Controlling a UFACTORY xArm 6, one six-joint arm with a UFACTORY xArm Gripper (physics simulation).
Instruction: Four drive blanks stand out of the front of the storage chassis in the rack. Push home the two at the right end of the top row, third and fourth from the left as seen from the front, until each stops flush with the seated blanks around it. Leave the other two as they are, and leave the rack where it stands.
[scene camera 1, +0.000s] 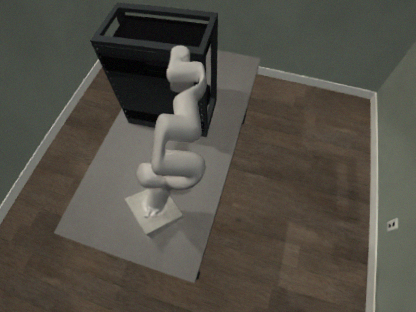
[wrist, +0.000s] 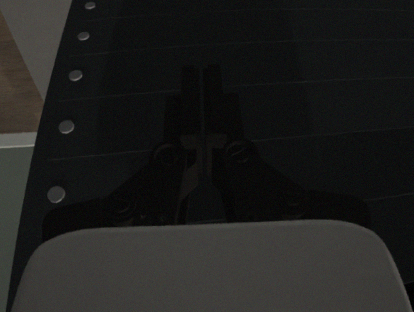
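Pixels of known places: gripper, between the fingertips: (wrist: 201, 89); arm's base, origin of its link: (scene camera 1: 154, 205).
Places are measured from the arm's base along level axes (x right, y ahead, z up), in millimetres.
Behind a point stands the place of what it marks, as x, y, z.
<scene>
The dark rack (scene camera 1: 131, 45) {-154, 502, 546} (wrist: 44, 167) {148, 495, 309} stands at the back of the grey table in the scene view. Its front shows close up in the wrist view, with dark panels, thin horizontal seams and a column of round screw heads at the left. My gripper (wrist: 201, 89) {58, 452, 303} is shut and empty, its two dark fingers side by side in front of these panels. Whether the fingertips touch the panels I cannot tell. In the scene view my arm hides the gripper. The chassis and its four standing-out drive blanks cannot be made out in either view.
My white arm (scene camera 1: 180, 162) {195, 14, 546} rises from a square base plate (scene camera 1: 171, 217) {95, -35, -16} on the grey table (scene camera 1: 95, 200) {-354, -24, -76} and reaches up before the rack's right part. Wooden floor (scene camera 1: 295, 175) and green walls surround the table. The wrist view's bottom shows a pale housing (wrist: 210, 270) {66, 426, 387}.
</scene>
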